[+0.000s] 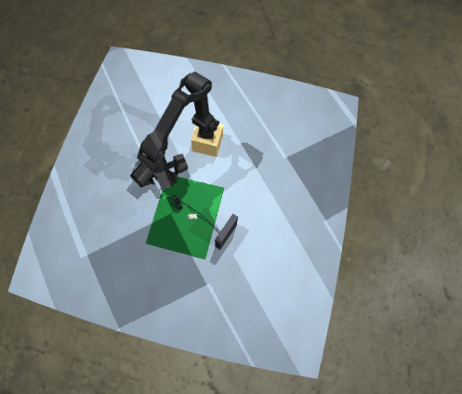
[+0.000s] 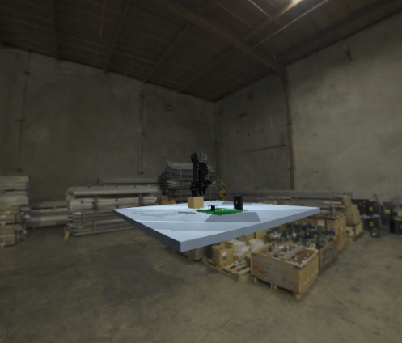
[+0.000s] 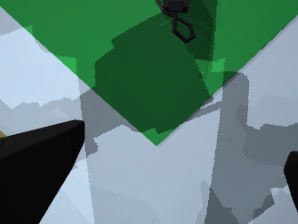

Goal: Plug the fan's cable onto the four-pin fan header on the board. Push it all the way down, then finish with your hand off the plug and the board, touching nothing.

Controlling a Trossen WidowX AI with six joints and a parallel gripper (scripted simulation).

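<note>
My gripper tip is now 60 mm short of the black plug, 50 mm to the right of it and 110 mm above it. Round my gripper tip: green board: 90 mm ahead, 80 mm to the left, 140 mm below; then fan: 150 mm ahead, 250 mm to the left, 70 mm below.
</note>
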